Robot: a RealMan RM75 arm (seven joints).
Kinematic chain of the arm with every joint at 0, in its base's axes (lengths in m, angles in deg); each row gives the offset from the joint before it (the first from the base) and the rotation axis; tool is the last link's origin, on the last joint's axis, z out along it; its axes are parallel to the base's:
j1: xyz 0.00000 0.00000 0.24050 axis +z
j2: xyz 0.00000 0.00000 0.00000 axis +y
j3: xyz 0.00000 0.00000 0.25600 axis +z
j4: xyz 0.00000 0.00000 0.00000 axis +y
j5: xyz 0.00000 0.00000 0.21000 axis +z
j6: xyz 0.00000 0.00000 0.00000 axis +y
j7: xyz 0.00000 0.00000 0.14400 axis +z
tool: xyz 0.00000 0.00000 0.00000
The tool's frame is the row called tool.
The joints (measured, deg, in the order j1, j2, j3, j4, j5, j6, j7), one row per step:
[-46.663, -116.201, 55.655, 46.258, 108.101, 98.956, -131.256]
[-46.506, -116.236, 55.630, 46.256, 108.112, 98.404, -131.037]
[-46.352, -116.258, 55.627, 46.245, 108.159, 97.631, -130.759]
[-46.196, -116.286, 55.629, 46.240, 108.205, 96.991, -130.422]
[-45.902, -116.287, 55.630, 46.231, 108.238, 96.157, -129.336]
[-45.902, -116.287, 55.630, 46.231, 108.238, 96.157, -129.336]
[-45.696, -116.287, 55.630, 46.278, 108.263, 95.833, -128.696]
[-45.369, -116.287, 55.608, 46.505, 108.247, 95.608, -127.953]
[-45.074, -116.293, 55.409, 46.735, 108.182, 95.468, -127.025]
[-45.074, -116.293, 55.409, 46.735, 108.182, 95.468, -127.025]
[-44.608, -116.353, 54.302, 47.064, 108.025, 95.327, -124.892]
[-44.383, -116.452, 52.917, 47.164, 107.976, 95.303, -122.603]
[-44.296, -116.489, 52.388, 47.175, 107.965, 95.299, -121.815]
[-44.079, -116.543, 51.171, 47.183, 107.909, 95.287, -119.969]
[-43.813, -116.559, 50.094, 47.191, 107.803, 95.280, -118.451]
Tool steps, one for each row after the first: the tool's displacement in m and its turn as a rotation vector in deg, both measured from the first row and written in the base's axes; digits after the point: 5 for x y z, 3 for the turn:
[-0.00102, 0.00097, -0.00027, 0.580, 0.005, 0.195]
[-0.00221, 0.00249, -0.00061, 1.370, 0.089, 0.421]
[-0.00337, 0.00365, -0.00094, 2.060, 0.164, 0.534]
[-0.00554, 0.00507, -0.00109, 3.251, 0.250, 0.182]
[-0.00554, 0.00507, -0.00109, 3.251, 0.250, 0.182]
[-0.00690, 0.00545, -0.00104, 3.834, 0.305, -0.099]
[-0.00850, 0.00553, -0.00045, 4.506, 0.322, -0.519]
[-0.00980, 0.00573, 0.00063, 5.294, 0.171, -1.093]
[-0.00980, 0.00573, 0.00063, 5.294, 0.171, -1.093]
[-0.01196, 0.00685, 0.00416, 7.216, -0.625, -2.232]
[-0.01343, 0.00824, 0.00757, 9.115, -1.512, -3.480]
[-0.01411, 0.00872, 0.00881, 9.790, -1.834, -3.854]
[-0.01589, 0.00981, 0.01187, 11.393, -2.556, -4.711]
[-0.01798, 0.01064, 0.01485, 12.815, -3.188, -5.287]

